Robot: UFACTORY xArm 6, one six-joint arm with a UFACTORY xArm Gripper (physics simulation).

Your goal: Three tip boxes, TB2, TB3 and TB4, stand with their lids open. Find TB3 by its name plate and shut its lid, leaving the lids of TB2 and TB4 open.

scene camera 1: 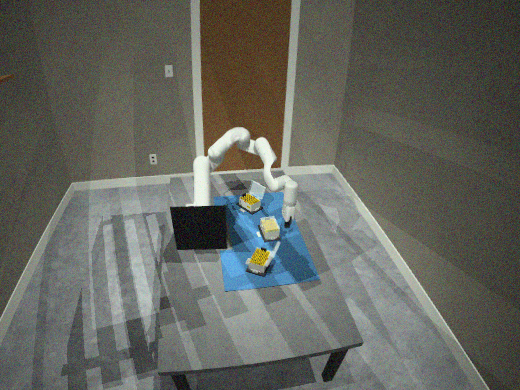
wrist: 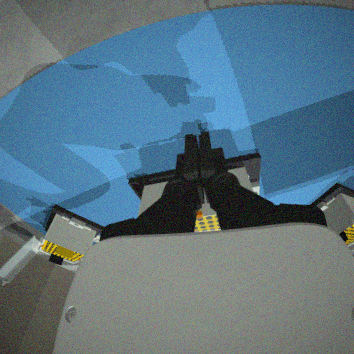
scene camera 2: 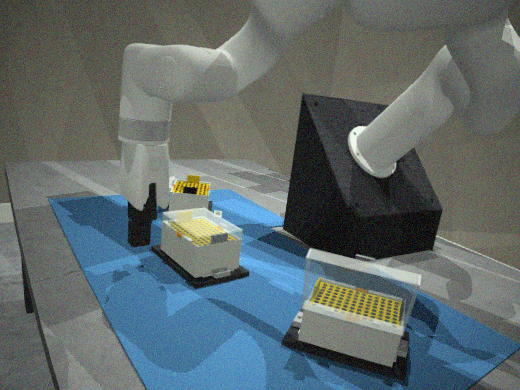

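Pixels of known places: gripper, between the fingertips: (scene camera 1: 286, 227) (wrist: 200, 149) (scene camera 2: 138, 244); arm's base, origin of its link: (scene camera 1: 202, 210) (scene camera 2: 371, 152).
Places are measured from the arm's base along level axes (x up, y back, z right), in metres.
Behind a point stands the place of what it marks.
Observation:
Three white tip boxes with yellow racks stand on a blue mat; I cannot read their name plates. The middle box (scene camera 1: 270, 230) {x -0.130, y -0.372, z 0.100 m} (scene camera 2: 182, 253) {x -0.167, y -0.428, z 0.025 m} (wrist: 152, 194) {x -0.174, y -0.428, z -0.003 m} has its clear lid down over the rack. The box nearest the door (scene camera 1: 250, 204) (scene camera 2: 345, 332) {x -0.161, y -0.373, z -0.268 m} (wrist: 71, 231) {x -0.170, y -0.365, z -0.200 m} has its clear lid standing up. The third box (scene camera 1: 259, 266) (scene camera 2: 189, 202) {x -0.158, y -0.292, z 0.236 m} (wrist: 340, 210) {x -0.166, y -0.317, z 0.253 m} has its lid standing open in scene camera 1; it is partly hidden behind the middle box in scene camera 2. My gripper (scene camera 1: 287, 224) {x -0.157, y -0.488, z 0.063 m} (scene camera 2: 139, 243) {x -0.157, y -0.488, z 0.063 m} (wrist: 200, 149) {x -0.157, y -0.488, z 0.063 m} is shut and empty, low beside the middle box, on the side away from the base.
The blue mat (scene camera 1: 235, 277) {x -0.198, y -0.111, z 0.350 m} (scene camera 2: 215, 350) {x -0.199, y -0.496, z -0.177 m} (wrist: 100, 115) {x -0.199, y -0.523, z -0.021 m} lies on a grey table (scene camera 1: 250, 325) {x -0.202, y -0.115, z 0.656 m}. The black arm base (scene camera 1: 200, 227) {x -0.038, y 0.027, z 0.099 m} (scene camera 2: 317, 200) {x -0.102, y -0.128, z 0.019 m} stands across the boxes from my gripper. The table's edge runs beyond the mat on my gripper's side.

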